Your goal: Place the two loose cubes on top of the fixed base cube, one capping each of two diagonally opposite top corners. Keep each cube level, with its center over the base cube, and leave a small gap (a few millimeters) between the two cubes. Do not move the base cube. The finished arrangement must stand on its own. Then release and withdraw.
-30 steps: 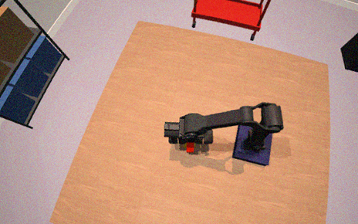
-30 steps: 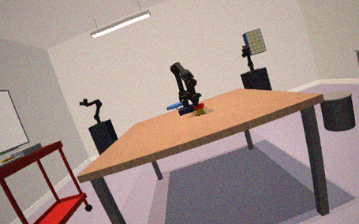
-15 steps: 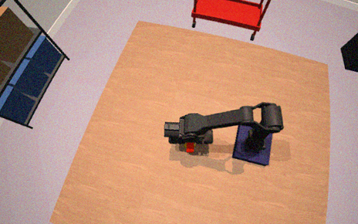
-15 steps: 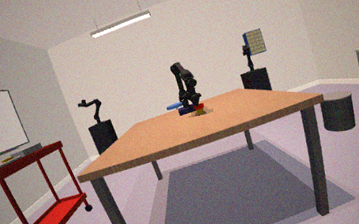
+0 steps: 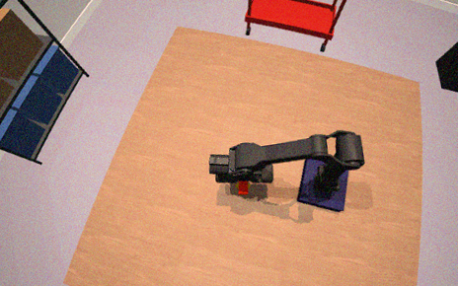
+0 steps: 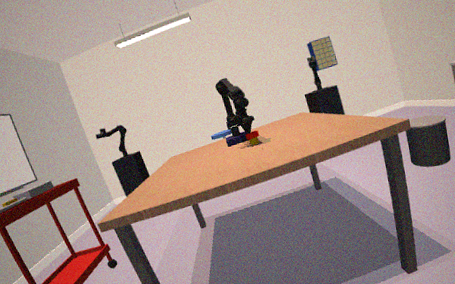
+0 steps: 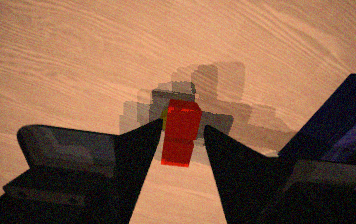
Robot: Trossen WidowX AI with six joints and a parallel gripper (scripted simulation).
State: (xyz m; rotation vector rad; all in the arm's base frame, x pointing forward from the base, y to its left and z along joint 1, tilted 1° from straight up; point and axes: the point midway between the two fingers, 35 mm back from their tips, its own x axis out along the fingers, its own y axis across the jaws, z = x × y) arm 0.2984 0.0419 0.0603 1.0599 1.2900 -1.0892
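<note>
Right now the yellow base cube is 2 cm to the left of my gripper tip and 5 cm below it.
</note>
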